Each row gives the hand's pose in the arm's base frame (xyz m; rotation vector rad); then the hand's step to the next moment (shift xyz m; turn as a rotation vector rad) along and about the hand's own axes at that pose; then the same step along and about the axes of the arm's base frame.
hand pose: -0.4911 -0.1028 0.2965 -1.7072 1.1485 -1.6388
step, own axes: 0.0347 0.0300 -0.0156 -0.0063 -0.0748 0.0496
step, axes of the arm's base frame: -0.0248 -0.0415 -0.0037 0.0656 0.0343 0.0512
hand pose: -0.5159 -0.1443 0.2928 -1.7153 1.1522 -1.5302
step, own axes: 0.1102 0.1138 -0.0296 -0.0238 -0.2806 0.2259
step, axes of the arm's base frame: -0.0573 -0.1459 -0.0374 0.2847 0.1236 0.1844
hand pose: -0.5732 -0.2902 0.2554 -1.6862 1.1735 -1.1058
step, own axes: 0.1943 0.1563 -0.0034 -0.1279 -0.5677 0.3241
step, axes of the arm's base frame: -0.0083 -0.2275 -0.1018 0.4353 0.3105 0.3973
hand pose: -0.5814 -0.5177 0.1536 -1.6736 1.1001 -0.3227
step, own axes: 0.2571 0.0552 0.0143 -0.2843 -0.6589 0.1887
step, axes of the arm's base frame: 0.1206 -0.1947 -0.1299 0.3052 0.3520 0.5775
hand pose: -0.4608 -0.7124 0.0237 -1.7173 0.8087 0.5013
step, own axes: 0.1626 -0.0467 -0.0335 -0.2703 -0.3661 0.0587
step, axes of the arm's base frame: 0.1417 -0.0677 -0.0713 0.0904 0.1810 0.4118
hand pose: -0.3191 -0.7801 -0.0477 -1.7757 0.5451 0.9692
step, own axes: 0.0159 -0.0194 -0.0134 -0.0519 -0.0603 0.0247
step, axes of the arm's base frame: 0.0282 -0.0034 0.0002 0.0052 0.0430 0.0711
